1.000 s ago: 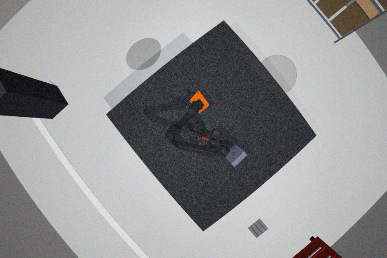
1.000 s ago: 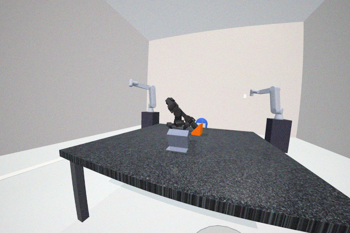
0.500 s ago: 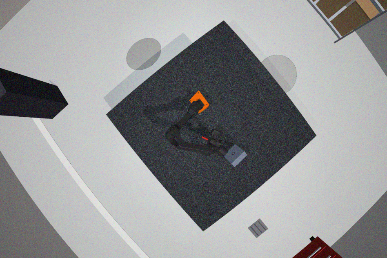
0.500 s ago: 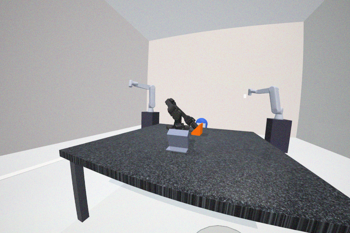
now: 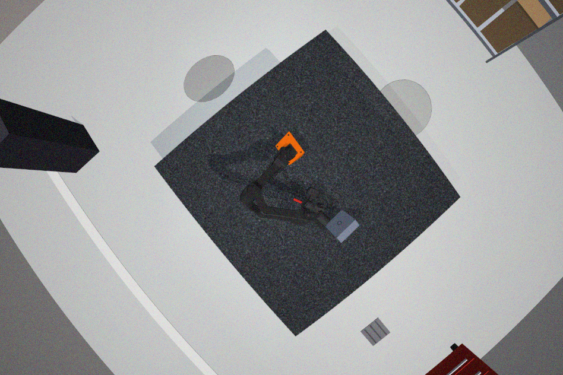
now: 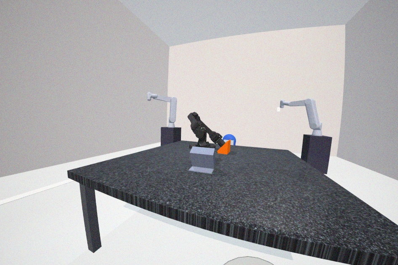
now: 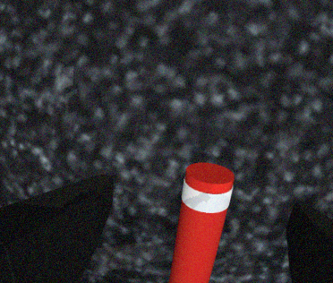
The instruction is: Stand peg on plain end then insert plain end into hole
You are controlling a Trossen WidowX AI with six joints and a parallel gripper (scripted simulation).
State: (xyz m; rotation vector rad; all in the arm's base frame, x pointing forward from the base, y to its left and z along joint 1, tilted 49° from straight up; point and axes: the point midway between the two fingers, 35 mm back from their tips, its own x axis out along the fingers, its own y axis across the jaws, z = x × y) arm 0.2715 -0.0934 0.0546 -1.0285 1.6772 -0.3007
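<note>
Now: the red peg 1 cm behind my gripper tip and 1 cm to the right of it. Also, from my gripper tip: sloped panel 20 cm ahead, 8 cm to the left, 6 cm above.
</note>
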